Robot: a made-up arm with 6 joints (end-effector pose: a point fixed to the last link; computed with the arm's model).
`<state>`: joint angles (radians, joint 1 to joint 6).
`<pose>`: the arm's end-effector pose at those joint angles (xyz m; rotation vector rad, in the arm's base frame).
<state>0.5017 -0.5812 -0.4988 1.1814 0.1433 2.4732</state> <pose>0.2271 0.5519 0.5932 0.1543 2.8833 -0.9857</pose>
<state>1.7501 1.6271 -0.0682 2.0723 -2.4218 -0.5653</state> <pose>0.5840 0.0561 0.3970 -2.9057 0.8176 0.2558</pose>
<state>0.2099 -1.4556 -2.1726 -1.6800 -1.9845 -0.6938</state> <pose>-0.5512 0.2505 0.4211 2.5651 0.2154 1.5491</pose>
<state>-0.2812 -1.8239 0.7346 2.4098 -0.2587 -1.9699</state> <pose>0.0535 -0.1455 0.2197 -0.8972 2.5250 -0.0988</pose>
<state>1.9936 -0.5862 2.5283 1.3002 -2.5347 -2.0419</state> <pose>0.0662 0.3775 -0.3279 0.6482 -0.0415 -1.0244</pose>
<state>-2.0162 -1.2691 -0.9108 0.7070 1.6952 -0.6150</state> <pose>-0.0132 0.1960 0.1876 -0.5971 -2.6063 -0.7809</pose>
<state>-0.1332 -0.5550 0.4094 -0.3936 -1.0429 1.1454</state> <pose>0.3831 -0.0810 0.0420 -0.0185 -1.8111 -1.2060</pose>
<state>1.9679 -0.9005 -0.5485 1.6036 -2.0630 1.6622</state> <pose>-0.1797 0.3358 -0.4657 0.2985 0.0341 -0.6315</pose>
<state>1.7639 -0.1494 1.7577 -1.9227 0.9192 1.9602</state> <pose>0.0291 -0.4290 0.5005 -1.6340 1.0023 0.6223</pose>
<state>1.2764 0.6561 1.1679 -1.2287 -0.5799 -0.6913</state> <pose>0.4693 -0.0366 0.4060 0.9722 -2.0343 -0.2465</pose>
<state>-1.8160 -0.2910 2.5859 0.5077 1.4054 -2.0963</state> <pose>-0.0077 0.2222 0.5218 -1.6120 0.5140 1.5365</pose>
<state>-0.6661 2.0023 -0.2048 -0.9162 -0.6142 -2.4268</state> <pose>-0.2518 -0.1615 -0.1296 -1.2371 2.3676 -0.7603</pose>
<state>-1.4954 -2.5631 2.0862 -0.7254 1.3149 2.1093</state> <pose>0.1812 0.7086 0.0809 0.7272 -1.7036 1.8156</pose>
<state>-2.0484 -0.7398 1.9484 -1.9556 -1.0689 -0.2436</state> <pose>-0.3367 -0.1968 0.3161 -1.5367 -0.8082 -1.6235</pose>
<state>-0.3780 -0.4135 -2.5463 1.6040 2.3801 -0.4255</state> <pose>-0.0145 0.1540 0.1412 -1.1456 0.5564 0.0513</pose>
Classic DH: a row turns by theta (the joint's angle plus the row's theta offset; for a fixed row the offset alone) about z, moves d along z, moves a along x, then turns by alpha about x. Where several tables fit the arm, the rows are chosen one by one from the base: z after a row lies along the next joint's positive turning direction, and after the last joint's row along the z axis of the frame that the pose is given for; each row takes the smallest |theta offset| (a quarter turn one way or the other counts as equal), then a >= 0, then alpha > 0; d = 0 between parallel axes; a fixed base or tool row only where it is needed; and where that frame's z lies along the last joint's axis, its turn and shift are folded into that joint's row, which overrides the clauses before.
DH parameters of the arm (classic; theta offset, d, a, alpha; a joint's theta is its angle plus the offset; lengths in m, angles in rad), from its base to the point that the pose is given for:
base (fixed): 0 0.0889 0 1.5708
joint 1: -1.5708 -0.0591 0.0998 1.5708
joint 2: -1.5708 0.1162 0.27 -1.5708
joint 3: 0 0.02 0.09 1.5708
joint 4: 1.5708 -0.1886 0.1898 1.5708
joint 5: -1.5276 0 0.2525 3.1416
joint 6: 0.0432 0.1117 0.0249 -1.5708
tool (fixed): 0 -0.3471 0 0

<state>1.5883 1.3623 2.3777 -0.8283 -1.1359 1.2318</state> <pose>0.1419 0.1684 -0.5502 0.5222 0.0070 0.7359</pose>
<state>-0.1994 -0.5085 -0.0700 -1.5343 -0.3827 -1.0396</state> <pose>0.1112 0.7999 0.2153 2.0194 0.5698 0.5470</pose>
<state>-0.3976 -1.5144 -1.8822 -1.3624 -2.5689 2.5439</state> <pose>-0.3368 0.2230 -0.0213 0.7013 0.0338 2.8596</pose>
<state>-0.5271 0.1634 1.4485 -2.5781 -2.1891 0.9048</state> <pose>-0.3707 0.2180 -0.3013 0.6970 1.0413 1.5375</pose>
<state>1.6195 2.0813 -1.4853 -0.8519 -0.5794 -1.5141</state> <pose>0.3482 -0.4070 -0.2303 -0.4093 0.9280 -0.8308</pose>
